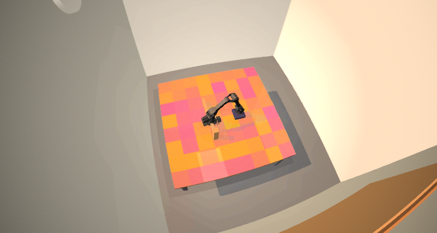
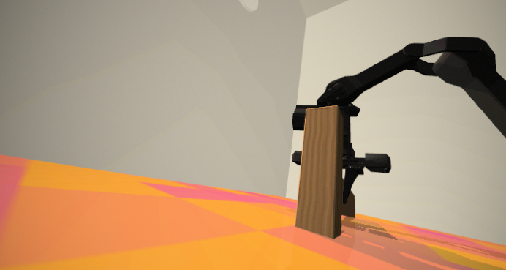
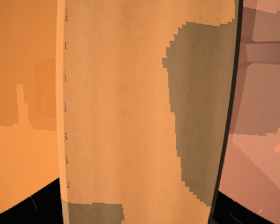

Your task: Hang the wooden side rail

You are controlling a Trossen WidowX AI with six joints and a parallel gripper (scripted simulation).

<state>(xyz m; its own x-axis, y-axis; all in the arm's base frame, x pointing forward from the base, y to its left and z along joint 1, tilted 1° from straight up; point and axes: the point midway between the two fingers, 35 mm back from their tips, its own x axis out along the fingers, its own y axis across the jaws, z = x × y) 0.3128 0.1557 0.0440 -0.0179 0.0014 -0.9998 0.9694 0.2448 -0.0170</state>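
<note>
Right now my gripper tip is 13 cm to the right of the wooden headboard post, 4 cm below it and 3 cm past it.
</note>
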